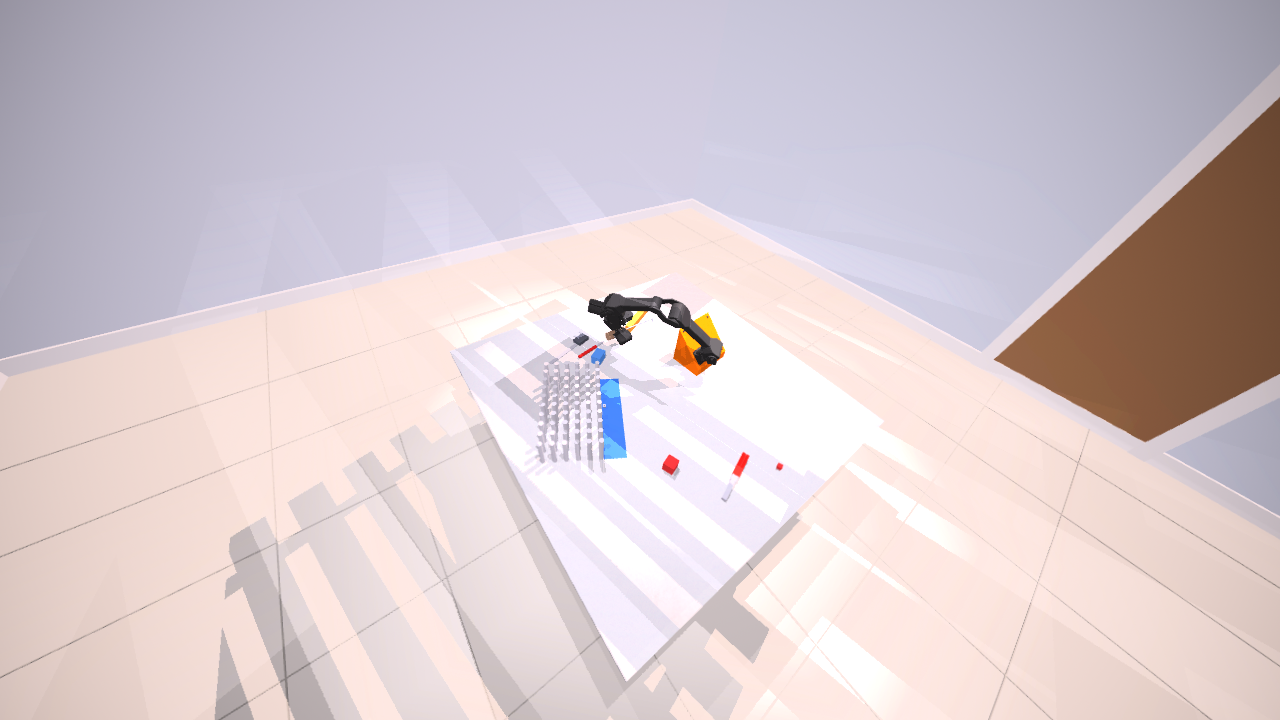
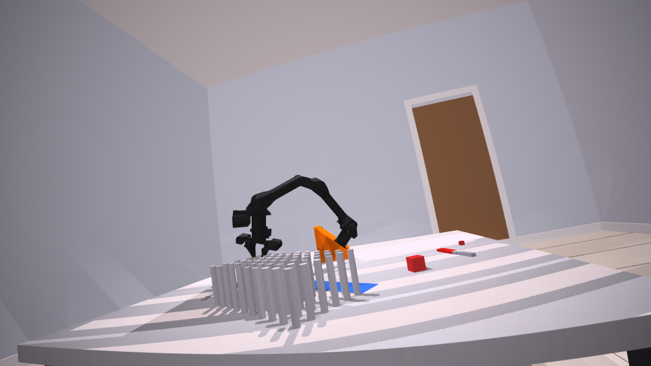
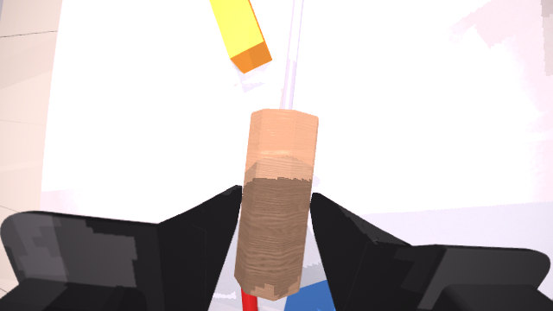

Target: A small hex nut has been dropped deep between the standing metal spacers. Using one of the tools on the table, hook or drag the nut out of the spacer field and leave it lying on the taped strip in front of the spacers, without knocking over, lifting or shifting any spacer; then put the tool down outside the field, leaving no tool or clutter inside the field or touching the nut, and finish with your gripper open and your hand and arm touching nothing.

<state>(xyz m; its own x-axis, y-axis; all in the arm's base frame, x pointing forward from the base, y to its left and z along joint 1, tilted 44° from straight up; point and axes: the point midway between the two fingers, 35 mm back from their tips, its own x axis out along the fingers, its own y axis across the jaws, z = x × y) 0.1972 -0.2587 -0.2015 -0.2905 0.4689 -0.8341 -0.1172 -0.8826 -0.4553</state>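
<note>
Now: gripper tip 80 mm short of the thin red stick, 40 mm to the left of it and 60 mm above it. Round my gripper tip: blue block 120 mm ahead, 30 mm to the left, 50 mm below; blue taped strip 270 mm ahead, 280 mm to the left, 70 mm below; yellow bar 210 mm behind, 70 mm to the right, 50 mm below.
</note>
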